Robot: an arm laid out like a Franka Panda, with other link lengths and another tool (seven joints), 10 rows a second.
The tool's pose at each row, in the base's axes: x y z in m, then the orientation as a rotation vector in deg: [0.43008 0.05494 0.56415 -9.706 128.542 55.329]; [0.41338 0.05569 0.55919 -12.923 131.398 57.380]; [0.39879 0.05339 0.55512 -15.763 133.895 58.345]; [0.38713 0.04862 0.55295 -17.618 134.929 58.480]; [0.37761 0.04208 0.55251 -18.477 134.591 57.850]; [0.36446 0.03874 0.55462 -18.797 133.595 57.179]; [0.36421 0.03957 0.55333 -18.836 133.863 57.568]
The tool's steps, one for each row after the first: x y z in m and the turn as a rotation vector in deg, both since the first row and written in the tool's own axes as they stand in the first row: [0.01595 0.00367 -0.00601 -1.553 4.043 -0.352]; [0.02931 0.00491 -0.01341 -2.341 7.423 -0.930]; [0.03889 0.00445 -0.02186 -2.665 9.010 -1.664]; [0.04549 0.00297 -0.03123 -2.552 8.889 -2.534]; [0.05369 0.00662 -0.04162 -2.428 7.995 -3.318]; [0.05482 0.00654 -0.04055 -2.632 8.325 -3.104]
